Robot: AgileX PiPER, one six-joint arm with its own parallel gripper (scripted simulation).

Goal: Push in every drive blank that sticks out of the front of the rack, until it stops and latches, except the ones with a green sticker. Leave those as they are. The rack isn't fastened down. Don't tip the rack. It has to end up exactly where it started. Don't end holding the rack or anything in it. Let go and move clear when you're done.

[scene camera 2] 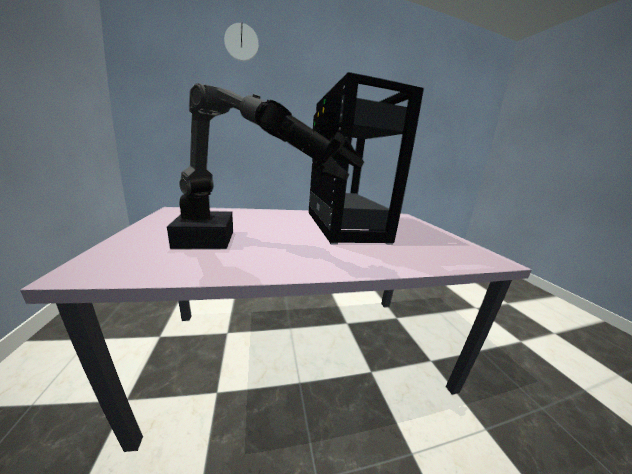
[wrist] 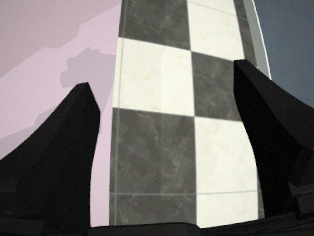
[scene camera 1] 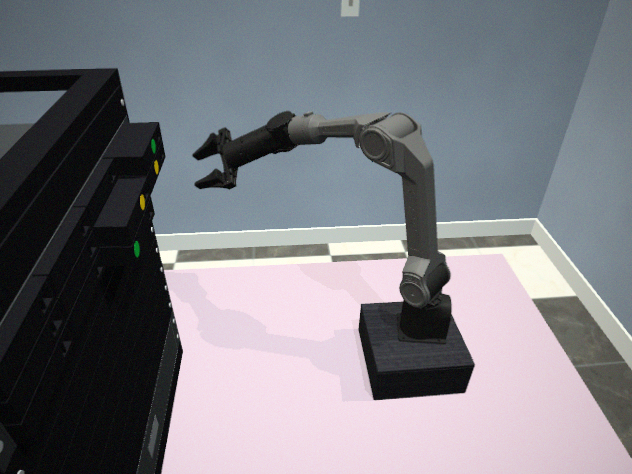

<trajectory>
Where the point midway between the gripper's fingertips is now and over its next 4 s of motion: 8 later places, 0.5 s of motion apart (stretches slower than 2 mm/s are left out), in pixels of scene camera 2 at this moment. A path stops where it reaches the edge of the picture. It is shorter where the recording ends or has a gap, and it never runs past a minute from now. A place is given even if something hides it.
My gripper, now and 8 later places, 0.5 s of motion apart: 354,171; 345,170; 311,170; 284,173; 279,175; 282,171; 290,157; 296,131; 292,107
</trajectory>
